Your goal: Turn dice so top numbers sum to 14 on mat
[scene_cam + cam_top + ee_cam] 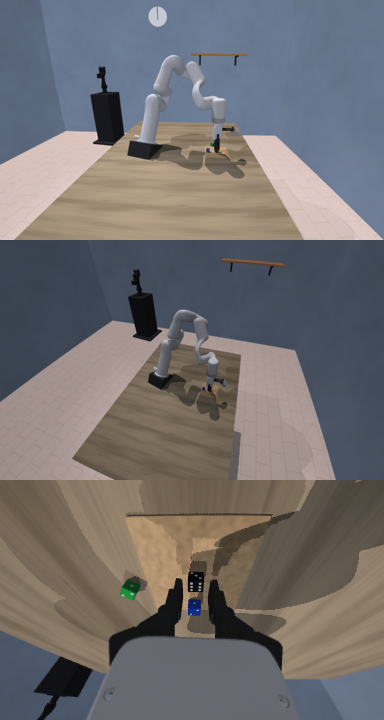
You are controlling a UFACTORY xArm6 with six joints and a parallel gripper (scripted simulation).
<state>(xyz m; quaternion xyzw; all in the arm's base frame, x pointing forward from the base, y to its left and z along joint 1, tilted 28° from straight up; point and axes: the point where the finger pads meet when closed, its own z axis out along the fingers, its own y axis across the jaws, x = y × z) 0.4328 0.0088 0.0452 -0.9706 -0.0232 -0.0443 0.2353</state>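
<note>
My gripper is now 3 cm above the black die. The rest, counted from my hand: tan mat (5 cm below); then blue die (5 cm behind, 3 cm below); then green die (3 cm behind, 10 cm to the left, 4 cm below).
</note>
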